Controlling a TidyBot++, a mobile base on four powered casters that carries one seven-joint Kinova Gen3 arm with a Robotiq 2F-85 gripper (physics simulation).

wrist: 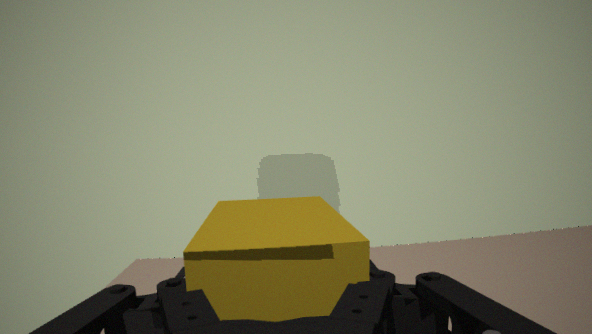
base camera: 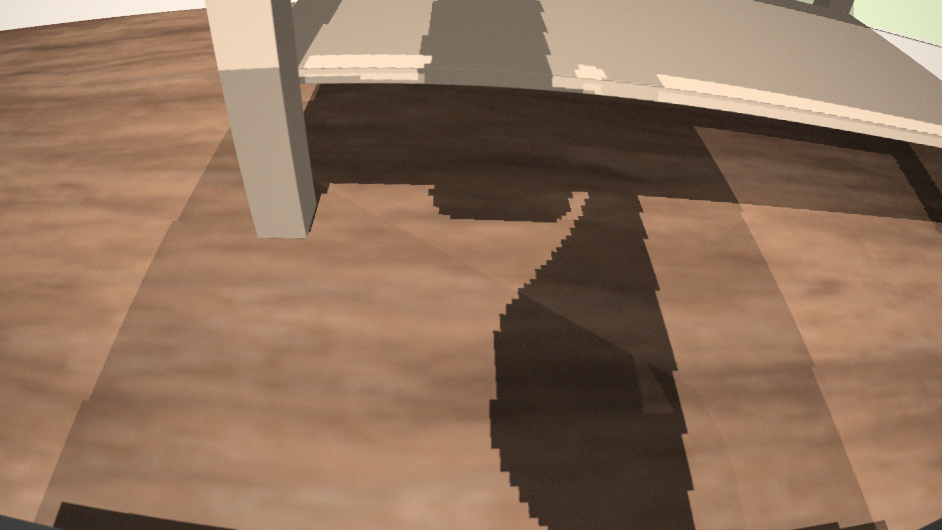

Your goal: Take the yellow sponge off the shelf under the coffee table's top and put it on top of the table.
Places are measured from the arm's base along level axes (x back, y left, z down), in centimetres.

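Pixels of known places: gripper, fingertip midpoint: point(wrist: 277, 270).
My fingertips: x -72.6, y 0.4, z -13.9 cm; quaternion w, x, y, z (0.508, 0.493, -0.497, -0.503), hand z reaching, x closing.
For each thing: its top centre in the pictures, then the offset to it from my fingertips. "pt": a spot on its surface instead. Level surfaces: height alone.
- yellow sponge, middle of its top: point(wrist: 272, 215) dx +0.1, dy +0.1, dz -2.8 cm
- coffee table's pale lower shelf, surface spot: point(base camera: 645, 49) pt dx +11.8, dy -18.6, dz +38.6 cm
- pale square leg, surface spot: point(base camera: 260, 131) pt dx +26.2, dy +15.4, dz +41.7 cm
- brown wood floor, its level: dz +53.6 cm
The yellow sponge point(wrist: 277, 225) is a yellow block at the bottom centre of the wrist view. My gripper point(wrist: 277, 270) is shut on it, with one black finger on each side. In the base camera view the coffee table's pale lower shelf point(base camera: 645, 49) crosses the top, and a pale square leg point(base camera: 260, 131) stands at the upper left. The table's top does not show in the base camera view, and neither do the gripper and sponge. How high the sponge is above the table cannot be told.
A pale green wall point(wrist: 150, 125) with a squarish shadow stands beyond the sponge. A pinkish-brown surface point(wrist: 525, 270) runs along the lower right of the wrist view; what it is cannot be told. The brown wood floor point(base camera: 296, 362) carries large dark shadows.
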